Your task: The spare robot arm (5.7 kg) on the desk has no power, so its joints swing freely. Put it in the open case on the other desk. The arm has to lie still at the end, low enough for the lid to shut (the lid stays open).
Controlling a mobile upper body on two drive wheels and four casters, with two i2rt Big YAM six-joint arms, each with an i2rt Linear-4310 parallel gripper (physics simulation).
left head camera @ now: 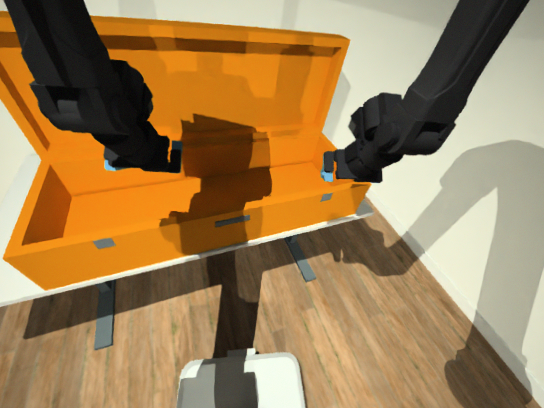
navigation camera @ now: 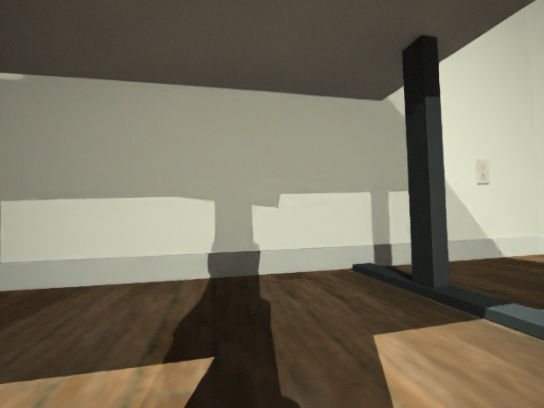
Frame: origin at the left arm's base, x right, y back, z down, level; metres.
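Seen in the pictures: left gripper, fingertip midpoint: (left head camera: 155,165); right gripper, fingertip midpoint: (left head camera: 338,175).
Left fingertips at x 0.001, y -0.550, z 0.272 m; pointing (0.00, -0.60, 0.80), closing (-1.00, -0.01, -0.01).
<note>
Pixels of each thing's top centre, then the offset from my left fingertips to it. "pt": a spot on its surface instead. Level surfaces: height alone.
- white-topped desk, surface height: dz +0.418 m
- desk's underside, surface spot: (navigation camera: 200,45) pt dx +0.015, dy -0.528, dz +0.442 m
- dark desk leg, surface spot: (navigation camera: 425,175) pt dx +0.610, dy -0.532, dz +0.819 m
- long foot, surface spot: (navigation camera: 515,315) pt dx +0.659, dy -0.321, dz +1.112 m
The open orange case (left head camera: 150,252) stands on the white-topped desk (left head camera: 14,282), its lid (left head camera: 310,75) raised at the back. Its inside shows orange floor and walls, partly in dark shadow. My left gripper (left head camera: 143,167) is open and appears in front of the left half of the case. My right gripper (left head camera: 350,170) appears in front of the case's right end, near the front rim; the log-free view hides part of its fingers, which stand apart with nothing seen between them. The spare arm does not show in either view.
The desk's underside (navigation camera: 200,45) spans the top of the navigation view. A dark desk leg (navigation camera: 425,175) with a long foot (navigation camera: 515,315) stands at the right there. A wall (left head camera: 500,100) runs along the right. My white base (left head camera: 280,380) shows at the bottom.
</note>
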